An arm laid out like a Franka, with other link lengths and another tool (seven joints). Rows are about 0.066 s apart.
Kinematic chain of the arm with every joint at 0, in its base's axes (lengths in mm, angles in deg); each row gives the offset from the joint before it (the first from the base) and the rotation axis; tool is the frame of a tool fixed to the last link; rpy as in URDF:
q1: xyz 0 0 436.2 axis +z
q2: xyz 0 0 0 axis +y
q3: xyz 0 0 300.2 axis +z
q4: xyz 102.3 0 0 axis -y
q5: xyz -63.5 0 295.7 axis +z
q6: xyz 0 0 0 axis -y
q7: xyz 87.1 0 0 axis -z
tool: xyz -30 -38 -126.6 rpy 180 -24.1 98.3
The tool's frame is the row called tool.
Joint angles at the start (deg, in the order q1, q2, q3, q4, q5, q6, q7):
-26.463 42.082 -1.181 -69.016 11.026 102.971 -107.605
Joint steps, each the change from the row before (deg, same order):
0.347 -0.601 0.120 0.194 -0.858 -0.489 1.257
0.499 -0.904 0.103 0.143 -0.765 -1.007 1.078
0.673 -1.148 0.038 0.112 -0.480 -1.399 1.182
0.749 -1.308 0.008 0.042 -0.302 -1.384 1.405
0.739 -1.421 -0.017 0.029 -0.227 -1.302 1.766
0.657 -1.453 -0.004 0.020 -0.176 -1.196 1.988
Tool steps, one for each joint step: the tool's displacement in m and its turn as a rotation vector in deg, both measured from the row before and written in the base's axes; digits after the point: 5 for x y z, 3 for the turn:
0.00085 0.00310 0.00756 -0.801 0.299 -0.408
0.00058 0.00561 0.00985 -0.594 0.430 -0.069
0.00027 0.00791 0.01175 -0.320 0.488 -0.106
-0.00002 0.00874 0.01311 -0.262 0.365 -0.345
-0.00068 0.00833 0.01442 -0.325 0.238 -0.773
-0.00142 0.00750 0.01483 -0.347 0.131 -1.099

